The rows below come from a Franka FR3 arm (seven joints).
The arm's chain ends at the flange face. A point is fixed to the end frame.
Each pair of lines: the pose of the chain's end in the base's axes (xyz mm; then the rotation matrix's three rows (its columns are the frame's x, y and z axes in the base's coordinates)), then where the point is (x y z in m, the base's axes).
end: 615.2, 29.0, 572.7; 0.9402, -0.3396, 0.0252; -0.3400, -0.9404, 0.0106; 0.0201, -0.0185, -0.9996
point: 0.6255 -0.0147 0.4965
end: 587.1, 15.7, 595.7; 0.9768, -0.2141, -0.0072; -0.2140, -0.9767, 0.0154; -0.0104, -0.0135, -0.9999
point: 0.6007 -0.0261 0.5189
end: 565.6, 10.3, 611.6; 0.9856, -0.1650, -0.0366; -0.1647, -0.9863, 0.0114; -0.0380, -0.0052, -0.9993
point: 0.5791 -0.0311 0.5346
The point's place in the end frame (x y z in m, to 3 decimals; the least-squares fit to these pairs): 0.023 0.039 0.076
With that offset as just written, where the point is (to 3 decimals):
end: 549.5, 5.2, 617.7; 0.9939, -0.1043, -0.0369; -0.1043, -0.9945, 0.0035; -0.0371, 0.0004, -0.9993
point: 0.565 -0.036 0.541
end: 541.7, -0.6, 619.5; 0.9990, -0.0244, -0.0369; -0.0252, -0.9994, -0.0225; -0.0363, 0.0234, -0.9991
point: 0.561 -0.042 0.544
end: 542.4, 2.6, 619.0; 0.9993, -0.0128, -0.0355; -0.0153, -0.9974, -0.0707; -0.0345, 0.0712, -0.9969
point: 0.562 -0.042 0.545
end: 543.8, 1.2, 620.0; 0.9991, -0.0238, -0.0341; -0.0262, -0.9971, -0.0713; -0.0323, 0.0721, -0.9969
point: 0.563 -0.044 0.546
